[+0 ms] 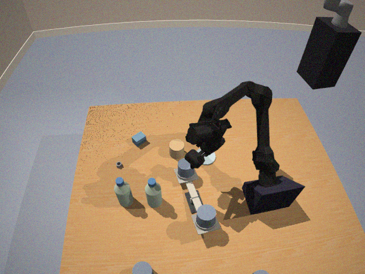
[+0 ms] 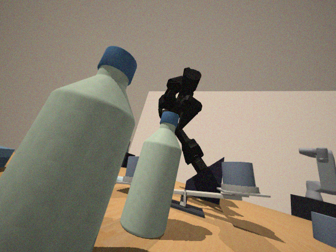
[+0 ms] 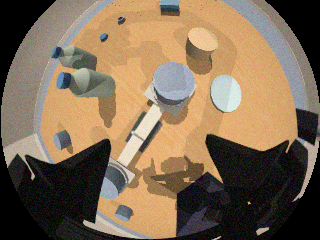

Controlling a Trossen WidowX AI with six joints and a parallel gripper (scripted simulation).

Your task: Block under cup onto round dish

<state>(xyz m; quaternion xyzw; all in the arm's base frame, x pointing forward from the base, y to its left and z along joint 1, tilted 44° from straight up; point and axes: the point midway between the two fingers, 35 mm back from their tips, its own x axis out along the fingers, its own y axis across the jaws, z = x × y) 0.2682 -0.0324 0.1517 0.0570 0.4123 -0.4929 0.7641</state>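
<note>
Right now my gripper tip is 14 cm above the pale green block, 6 cm to the left of it and 3 cm short of it. From my gripper tip the other things lie so: grey-blue cup (21 cm to the left, 7 cm below, 2 cm ahead); then tan cylinder (21 cm to the right, 15 cm below, 2 cm ahead); then pale blue round dish (18 cm below, 14 cm to the right, 9 cm behind).
</note>
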